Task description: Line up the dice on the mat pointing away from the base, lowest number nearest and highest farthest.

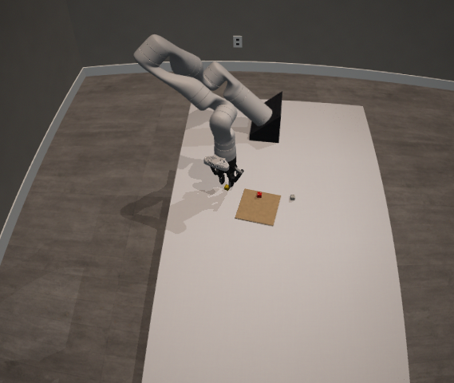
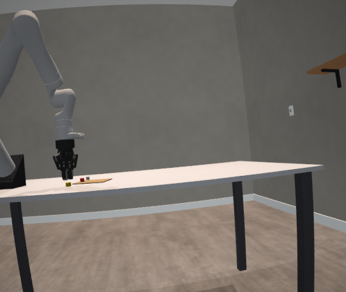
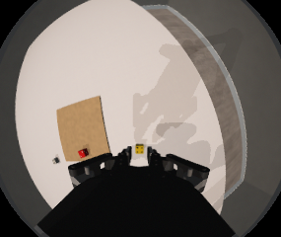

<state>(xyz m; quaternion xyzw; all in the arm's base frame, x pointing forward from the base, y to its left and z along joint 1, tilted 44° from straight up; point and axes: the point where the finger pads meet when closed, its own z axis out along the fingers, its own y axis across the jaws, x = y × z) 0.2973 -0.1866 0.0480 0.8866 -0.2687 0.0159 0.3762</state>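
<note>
The yellow die lies 40 mm below my hand. From my hand the other things lie so: square mat (90 mm ahead, 110 mm to the left, 40 mm below); then red die (50 mm ahead, 120 mm to the left, 30 mm below); then white die (60 mm ahead, 240 mm to the left, 40 mm below).
</note>
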